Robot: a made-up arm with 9 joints. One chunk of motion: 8 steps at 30 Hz.
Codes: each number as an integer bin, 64 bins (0 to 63) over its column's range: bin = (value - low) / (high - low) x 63, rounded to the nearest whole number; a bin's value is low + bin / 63 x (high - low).
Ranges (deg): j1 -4.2..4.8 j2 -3..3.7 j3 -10.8..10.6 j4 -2.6..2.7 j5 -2.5..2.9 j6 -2.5..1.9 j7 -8.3..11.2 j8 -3.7..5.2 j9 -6.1..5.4
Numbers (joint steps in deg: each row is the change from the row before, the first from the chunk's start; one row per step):
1: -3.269 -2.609 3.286 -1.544 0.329 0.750 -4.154 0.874 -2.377
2: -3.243 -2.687 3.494 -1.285 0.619 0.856 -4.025 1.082 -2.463
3: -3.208 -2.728 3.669 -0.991 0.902 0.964 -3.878 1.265 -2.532
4: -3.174 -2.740 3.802 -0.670 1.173 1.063 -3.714 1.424 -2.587
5: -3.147 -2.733 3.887 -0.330 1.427 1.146 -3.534 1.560 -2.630
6: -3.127 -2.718 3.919 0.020 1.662 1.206 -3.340 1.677 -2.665
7: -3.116 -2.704 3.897 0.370 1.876 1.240 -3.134 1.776 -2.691
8: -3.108 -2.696 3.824 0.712 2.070 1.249 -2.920 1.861 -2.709
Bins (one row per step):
1: 7 4 41 13 33 47 13 32 20
2: 7 3 42 16 36 48 14 34 20
3: 7 3 43 19 40 50 14 35 20
4: 7 2 43 23 43 51 15 36 19
5: 7 3 43 27 46 52 15 37 19
6: 8 3 43 31 49 53 16 38 19
7: 8 3 43 35 51 54 17 39 19
8: 8 3 43 39 53 54 17 39 19

